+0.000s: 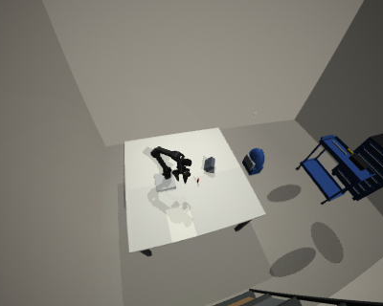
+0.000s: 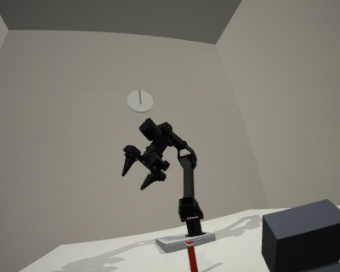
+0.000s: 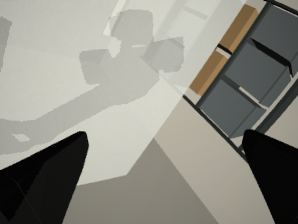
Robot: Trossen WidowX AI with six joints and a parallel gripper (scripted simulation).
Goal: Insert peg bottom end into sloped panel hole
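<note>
My gripper tip is now 210 mm short of the red peg, 200 mm above it and 80 mm to the right of it. Also, from my gripper tip: dark grey sloped panel: 410 mm ahead, 200 mm to the left, 190 mm below.
</note>
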